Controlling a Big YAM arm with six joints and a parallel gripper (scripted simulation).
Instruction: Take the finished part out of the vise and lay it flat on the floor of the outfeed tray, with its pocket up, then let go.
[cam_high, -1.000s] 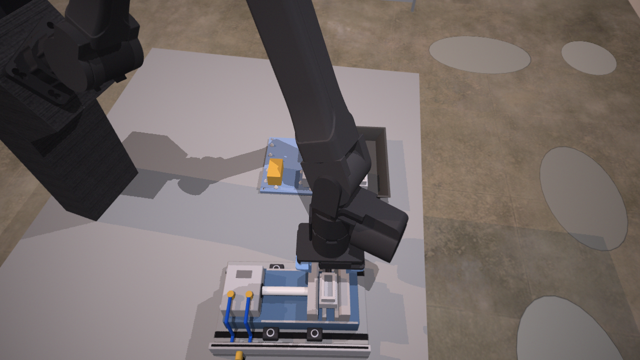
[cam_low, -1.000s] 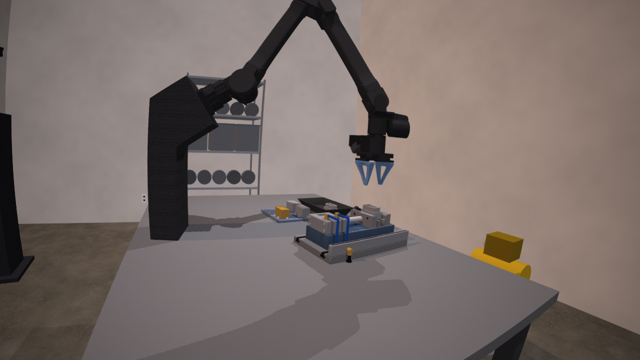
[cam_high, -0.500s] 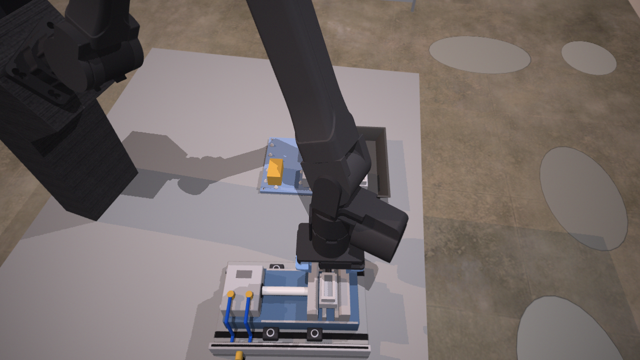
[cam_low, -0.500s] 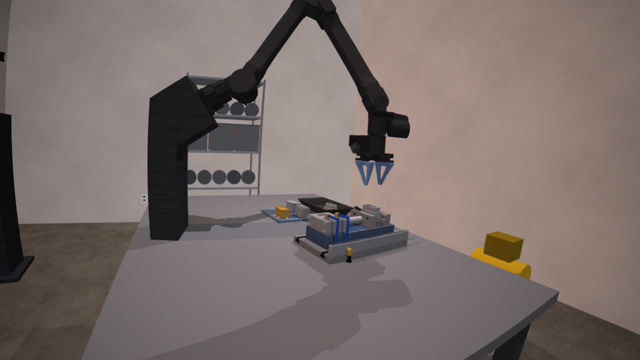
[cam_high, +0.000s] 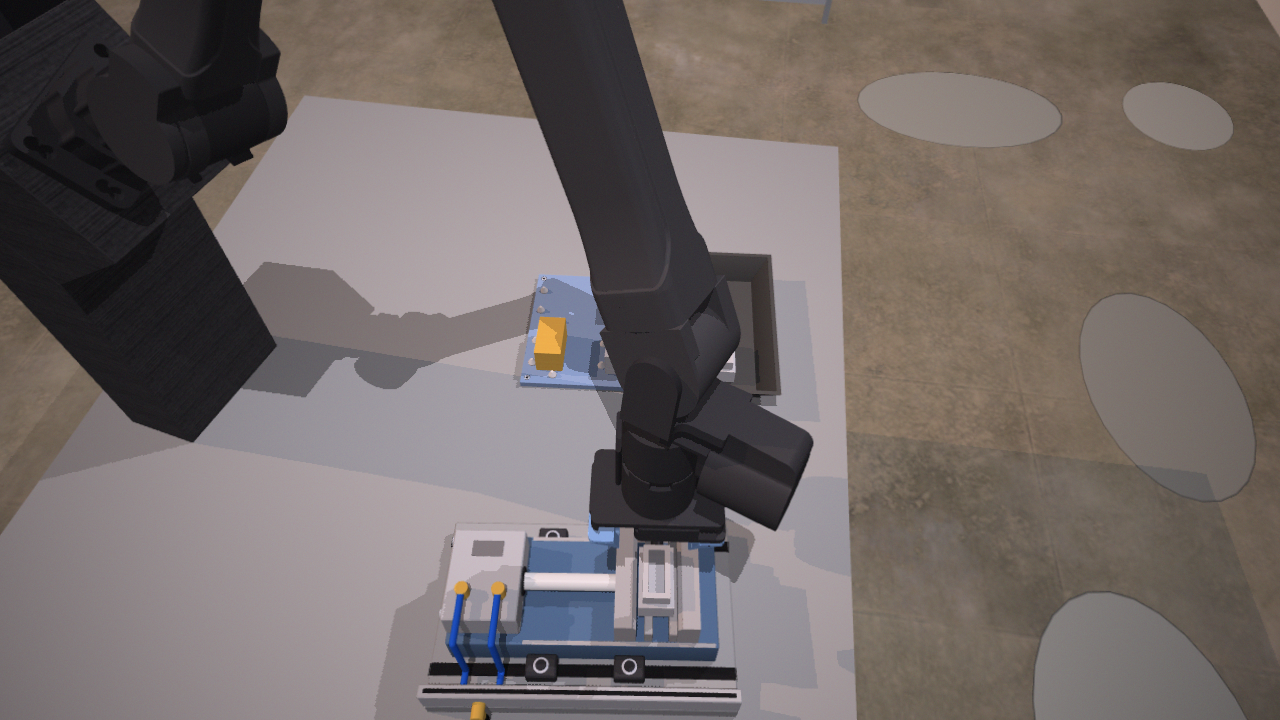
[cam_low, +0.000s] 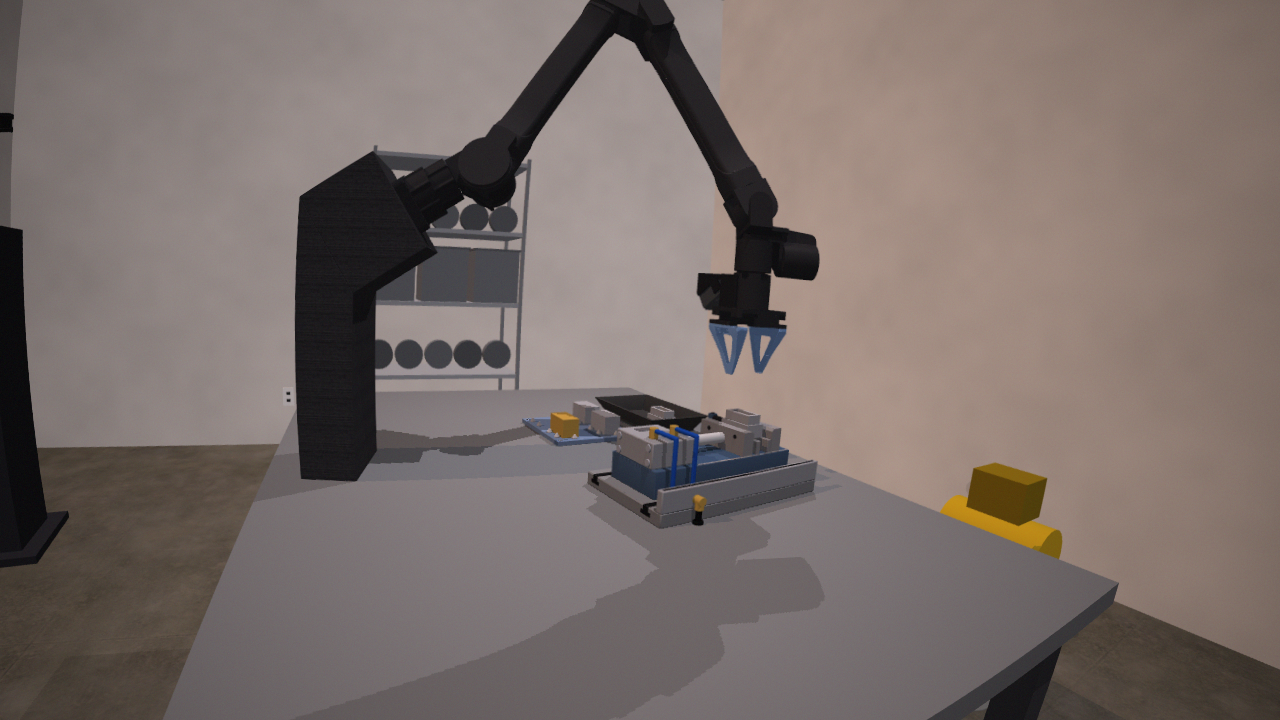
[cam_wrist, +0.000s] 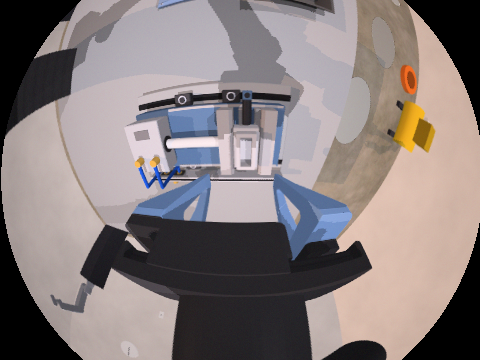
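My gripper is now 140 mm above the blue vise, 60 mm past it and 10 mm to the right of it. Round my hand: rail: 150 mm below, 90 mm to the right, 70 mm behind; then orange block: 350 mm to the left, 160 mm below, 110 mm behind; then actuator box: 160 mm behind, 110 mm below, 10 mm to the left.
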